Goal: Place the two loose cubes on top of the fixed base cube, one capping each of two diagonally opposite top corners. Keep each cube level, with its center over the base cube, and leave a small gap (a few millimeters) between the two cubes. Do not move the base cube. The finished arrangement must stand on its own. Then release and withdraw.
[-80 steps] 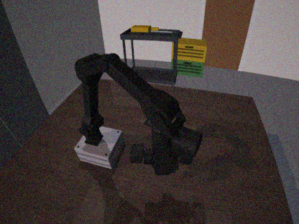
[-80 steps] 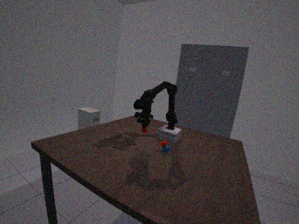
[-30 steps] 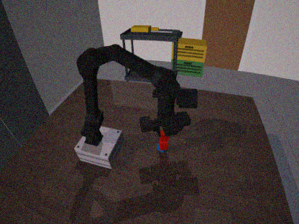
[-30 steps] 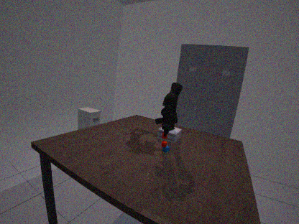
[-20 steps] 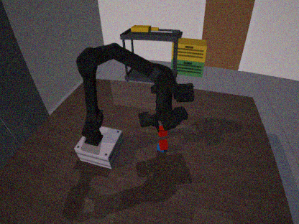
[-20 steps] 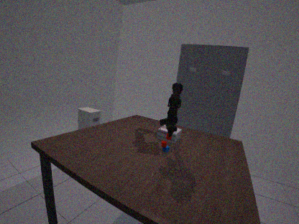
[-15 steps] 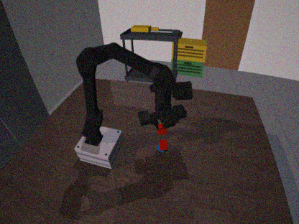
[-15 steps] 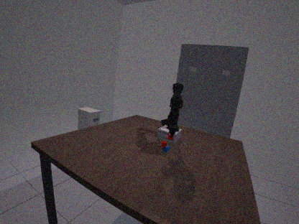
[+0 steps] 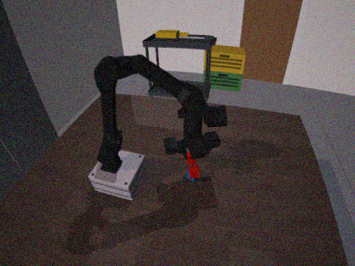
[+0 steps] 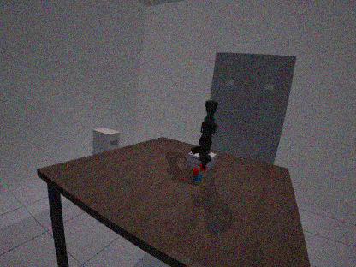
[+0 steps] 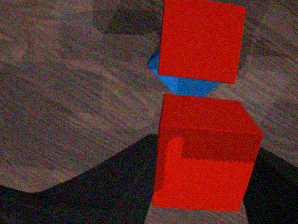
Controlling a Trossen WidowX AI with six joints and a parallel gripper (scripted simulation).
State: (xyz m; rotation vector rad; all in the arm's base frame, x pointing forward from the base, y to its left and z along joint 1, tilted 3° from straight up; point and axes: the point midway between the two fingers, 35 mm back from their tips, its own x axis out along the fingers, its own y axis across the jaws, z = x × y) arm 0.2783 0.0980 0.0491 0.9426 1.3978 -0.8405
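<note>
The red cube is 2 cm ahead of my gripper tip, 3 cm to the right of it and 3 cm below it. The rest, counted from my gripper tip: blue cube 1 cm ahead, 2 cm to the right, 7 cm below.
</note>
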